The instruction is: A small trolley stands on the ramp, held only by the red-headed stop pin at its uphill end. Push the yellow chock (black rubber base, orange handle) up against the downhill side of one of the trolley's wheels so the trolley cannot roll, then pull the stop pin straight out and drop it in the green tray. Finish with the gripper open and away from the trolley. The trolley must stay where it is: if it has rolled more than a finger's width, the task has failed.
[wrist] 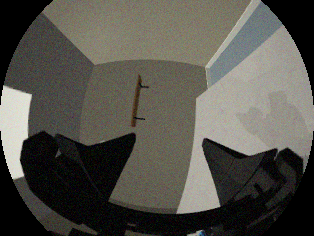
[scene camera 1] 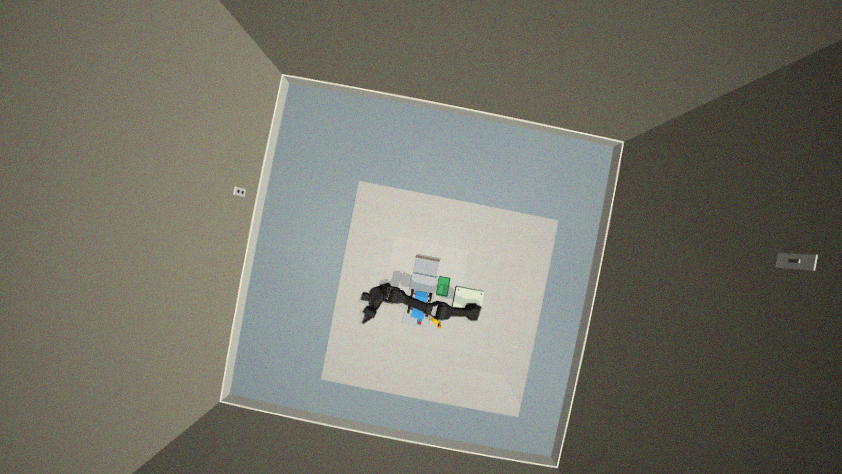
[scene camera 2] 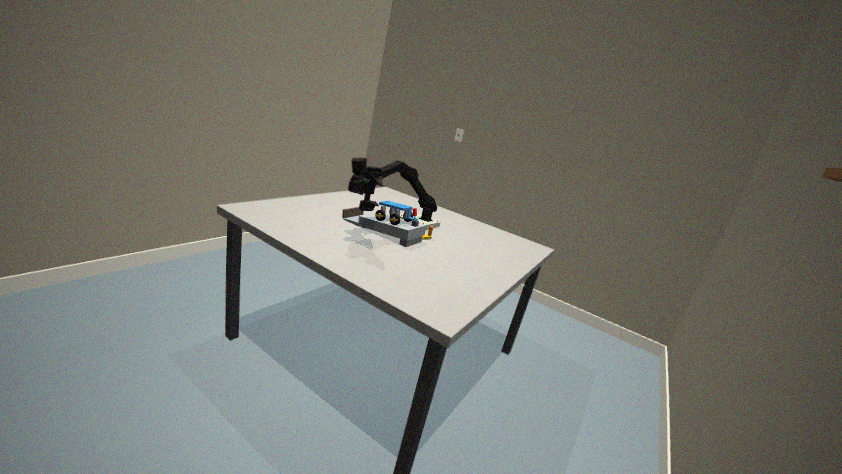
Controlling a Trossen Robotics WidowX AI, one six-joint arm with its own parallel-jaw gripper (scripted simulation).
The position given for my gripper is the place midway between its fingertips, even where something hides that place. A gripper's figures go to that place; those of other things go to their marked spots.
My gripper [scene camera 2: 380, 196] is 148 cm from the lens. A grey ramp [scene camera 2: 404, 230] is 168 cm from the lens.
